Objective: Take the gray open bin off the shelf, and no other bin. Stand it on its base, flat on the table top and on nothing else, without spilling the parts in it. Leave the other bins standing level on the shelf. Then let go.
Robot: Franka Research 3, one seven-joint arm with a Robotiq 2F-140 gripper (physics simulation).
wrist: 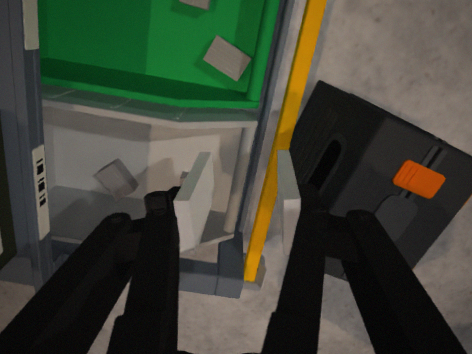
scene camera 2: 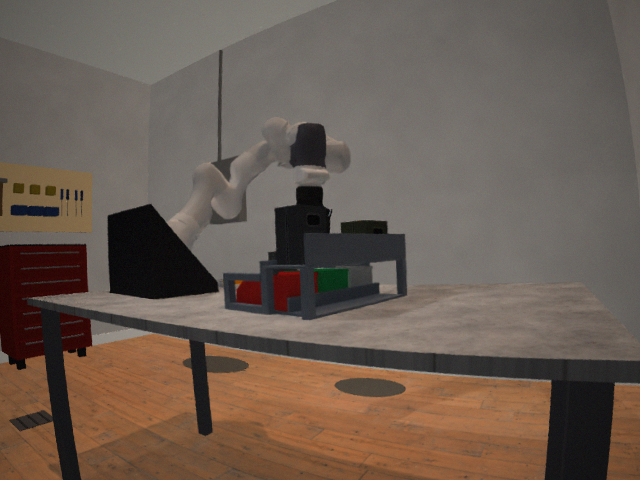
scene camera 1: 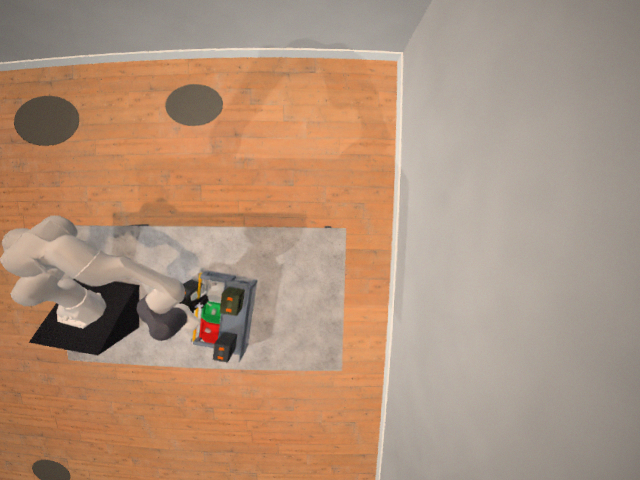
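The gray open bin (scene camera 1: 215,290) (scene camera 2: 360,275) (wrist: 100,145) sits in the lower level of the gray-blue shelf (scene camera 2: 356,248) (wrist: 231,270), at one end of the row, with small gray parts in it. The green bin (scene camera 1: 211,312) (scene camera 2: 332,279) (wrist: 110,35) is beside it, and the red bin (scene camera 1: 209,332) (scene camera 2: 292,289) is beyond the green one. My gripper (scene camera 1: 200,303) (wrist: 245,172) is partly open and empty, pointing down at the gray bin's front edge. In the wrist view one fingertip is over the bin's inside and the other is over the yellow strip. Exact fingertip height is unclear.
A yellow strip (wrist: 292,100) runs along the shelf front. A dark case (scene camera 1: 191,288) (wrist: 350,150) with orange latches lies on the table (scene camera 1: 310,310) (scene camera 2: 491,320) close in front. An olive case (scene camera 1: 232,301) (scene camera 2: 364,226) and a black case (scene camera 1: 224,347) (scene camera 2: 289,232) stand on the upper level.
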